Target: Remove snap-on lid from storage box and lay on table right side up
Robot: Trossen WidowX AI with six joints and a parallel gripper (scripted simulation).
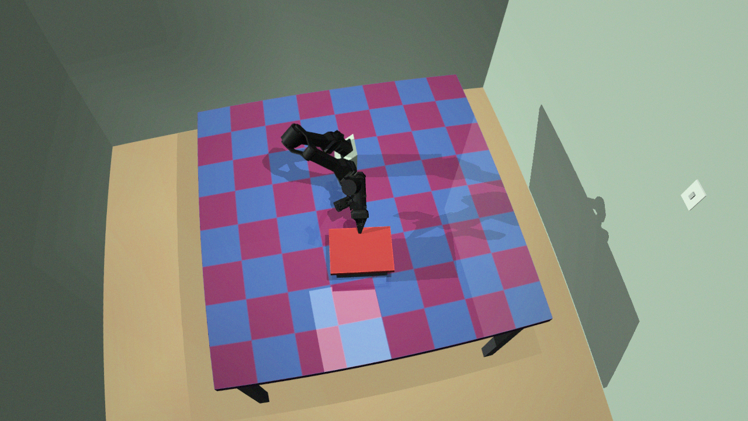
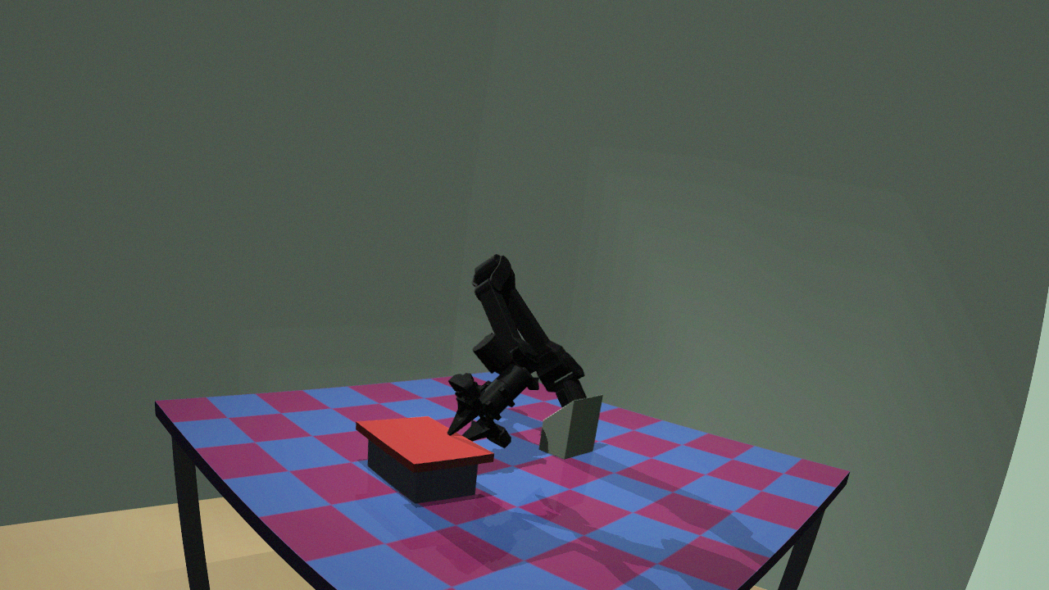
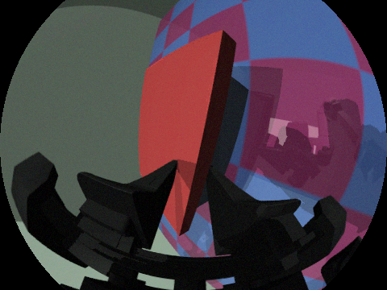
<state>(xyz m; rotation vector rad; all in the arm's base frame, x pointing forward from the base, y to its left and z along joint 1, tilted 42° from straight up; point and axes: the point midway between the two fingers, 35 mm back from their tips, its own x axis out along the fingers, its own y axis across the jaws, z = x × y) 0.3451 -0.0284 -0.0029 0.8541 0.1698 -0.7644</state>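
Right now the red lid is 7 cm ahead of my gripper tip and 1 cm to the right of it. Also, from my gripper tip: grey storage box: 7 cm ahead, 4 cm below, 1 cm to the right.
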